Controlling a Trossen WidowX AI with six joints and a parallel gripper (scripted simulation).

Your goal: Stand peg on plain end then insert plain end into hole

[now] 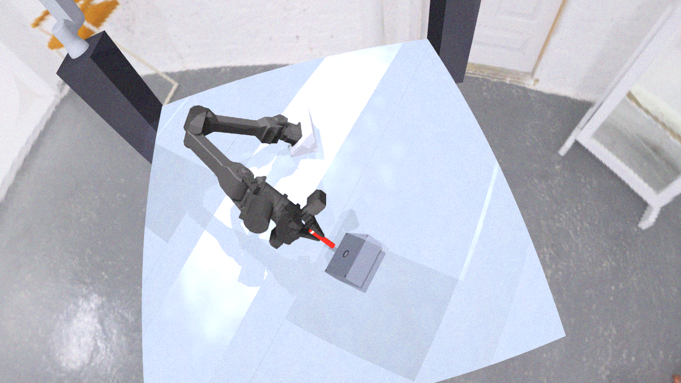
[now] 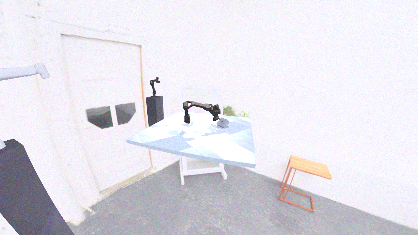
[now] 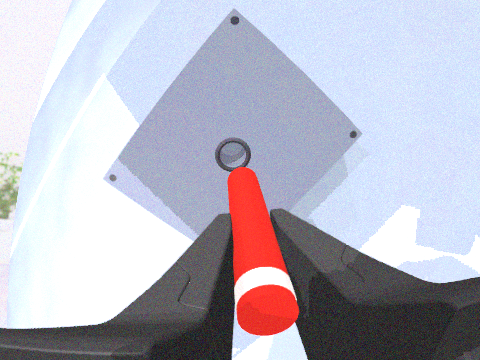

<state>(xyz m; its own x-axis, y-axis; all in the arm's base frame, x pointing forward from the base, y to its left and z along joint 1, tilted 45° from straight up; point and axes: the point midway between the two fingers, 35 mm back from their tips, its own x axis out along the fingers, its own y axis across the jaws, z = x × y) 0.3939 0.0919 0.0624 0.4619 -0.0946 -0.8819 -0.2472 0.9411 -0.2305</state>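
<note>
Now: gripper tip 50 mm short of the grey sloped panel, 60 mm to the right of it and 80 mm above it. From my gripper tip the other things lie so: red peg (10 mm behind, 10 mm to the right, 10 mm above).
</note>
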